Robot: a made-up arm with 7 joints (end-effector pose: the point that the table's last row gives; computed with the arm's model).
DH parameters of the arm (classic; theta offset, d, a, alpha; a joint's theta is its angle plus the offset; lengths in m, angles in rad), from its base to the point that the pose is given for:
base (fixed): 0 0 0 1.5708
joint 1: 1.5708 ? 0 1.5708
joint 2: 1.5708 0 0 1.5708
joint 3: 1.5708 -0.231 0 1.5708
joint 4: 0 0 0 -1.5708
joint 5: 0 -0.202 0 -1.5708
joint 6: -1.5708 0 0 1.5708
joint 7: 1.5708 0 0 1.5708
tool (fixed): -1.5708 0 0 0
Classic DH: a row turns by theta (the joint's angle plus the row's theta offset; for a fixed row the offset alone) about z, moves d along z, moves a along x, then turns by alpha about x.
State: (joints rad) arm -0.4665 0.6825 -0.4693 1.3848 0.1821 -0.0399 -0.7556
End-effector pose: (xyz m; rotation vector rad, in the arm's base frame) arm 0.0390 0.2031 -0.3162 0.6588 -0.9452 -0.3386
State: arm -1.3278 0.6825 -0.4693 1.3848 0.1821 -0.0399 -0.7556
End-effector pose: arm -0.2145 0.2031 -0.2356 0.4399 -0.1219 -0.5604
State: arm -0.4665 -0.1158 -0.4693 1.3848 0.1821 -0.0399 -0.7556
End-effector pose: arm 0.0429 -0.0167 -0.3084 0.1595 -0.8515 0.3146
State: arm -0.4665 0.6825 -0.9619 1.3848 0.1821 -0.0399 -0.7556
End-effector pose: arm -0.0384 0.1464 -0.3288 0.2737 -0.7750 -0.6357
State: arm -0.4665 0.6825 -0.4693 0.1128 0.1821 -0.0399 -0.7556
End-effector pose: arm -0.1355 0.3678 -0.3141 1.2762 0.2153 -0.6166
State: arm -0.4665 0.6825 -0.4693 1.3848 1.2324 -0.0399 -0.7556
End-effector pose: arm 0.0390 0.2031 -0.3162 0.3645 -0.4473 0.5724
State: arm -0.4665 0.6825 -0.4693 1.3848 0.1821 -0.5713 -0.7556
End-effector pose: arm 0.0390 0.2031 -0.3162 0.4137 -1.4097 -0.1412
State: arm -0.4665 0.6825 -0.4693 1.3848 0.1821 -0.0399 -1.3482
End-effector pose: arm 0.0390 0.2031 -0.3162 1.1977 -1.0516 -0.0502
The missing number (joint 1, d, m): -0.1035
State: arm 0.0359 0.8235 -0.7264 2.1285 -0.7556 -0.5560 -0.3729
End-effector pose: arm 0.1341 0.1172 -0.1631 0.0115 -2.4806 -1.5246
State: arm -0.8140 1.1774 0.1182 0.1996 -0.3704 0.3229 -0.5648
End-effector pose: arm -0.0891 0.5015 -0.1388 1.6419 0.7866 -0.9562
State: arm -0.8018 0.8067 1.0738 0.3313 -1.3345 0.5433 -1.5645
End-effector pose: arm -0.1581 0.4482 -0.1966 2.4092 0.6518 -1.5067
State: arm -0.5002 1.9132 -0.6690 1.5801 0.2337 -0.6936 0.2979
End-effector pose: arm 0.1193 0.3614 -0.1120 -0.2726 -0.4511 -1.7469
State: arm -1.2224 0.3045 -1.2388 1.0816 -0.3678 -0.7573 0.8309
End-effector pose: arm -0.3199 0.0404 -0.1780 -2.2059 -0.2245 -0.8536
